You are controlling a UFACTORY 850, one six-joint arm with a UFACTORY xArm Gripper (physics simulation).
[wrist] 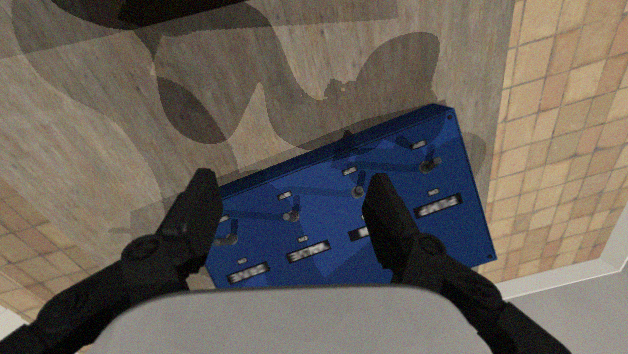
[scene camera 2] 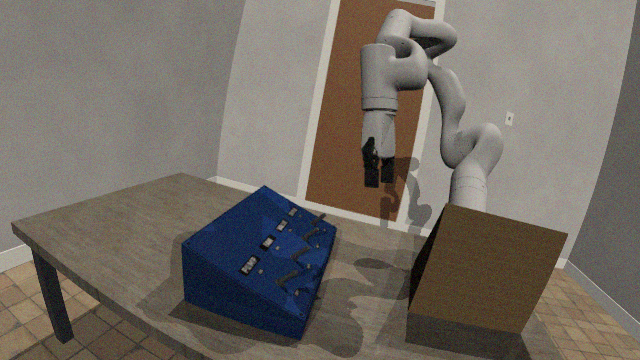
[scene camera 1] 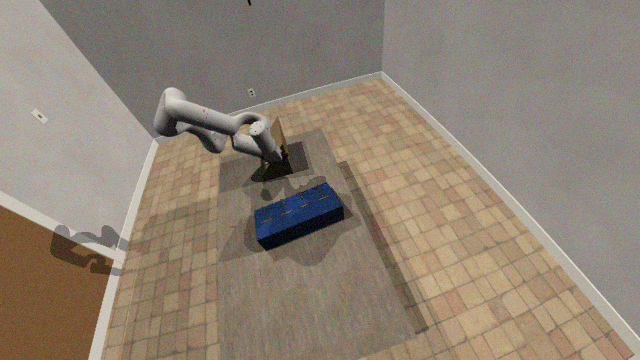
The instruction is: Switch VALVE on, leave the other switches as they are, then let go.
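Note:
A blue switch panel (scene camera 1: 300, 218) (scene camera 2: 225, 235) (wrist: 450, 240) carries a row of levers with blurred labels. The VALVE label (scene camera 2: 282, 225) (wrist: 308, 251) lies between the DRIVE label (scene camera 2: 292, 212) (wrist: 248, 272) and the FAN label (scene camera 2: 268, 243). The VALVE lever (scene camera 2: 310, 233) (wrist: 291, 216) stands at an angle much like its neighbours; its exact position is hard to read. My gripper (scene camera 2: 379, 184) (wrist: 295, 190) is open and empty, high above the panel and apart from it. In the wrist view the VALVE lever appears between the fingers, far below them. The right finger covers part of the FAN label.
The PUMP lever (scene camera 2: 287, 277) (wrist: 430, 165) is at one end of the row, the DRIVE lever (scene camera 2: 318, 219) (wrist: 227, 239) at the other. The panel sits on a wooden table (scene camera 1: 300, 300) (scene camera 2: 125, 225). A brown box-like block (scene camera 2: 490, 270) stands near the arm's base.

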